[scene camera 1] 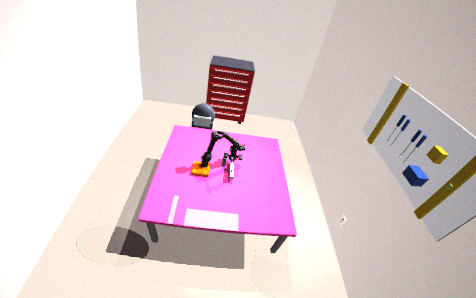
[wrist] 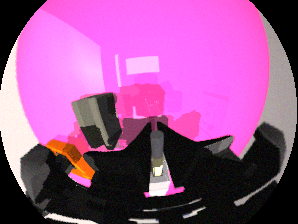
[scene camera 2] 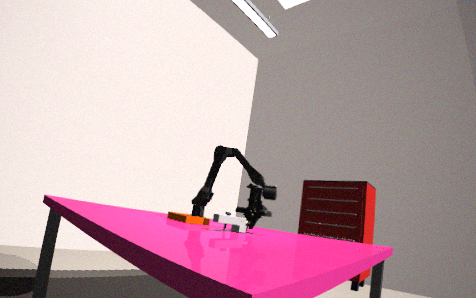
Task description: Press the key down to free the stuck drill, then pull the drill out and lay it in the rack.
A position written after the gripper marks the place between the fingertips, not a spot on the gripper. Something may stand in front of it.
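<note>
The robot's gripper [wrist: 154, 124] holds a grey drill.
</note>
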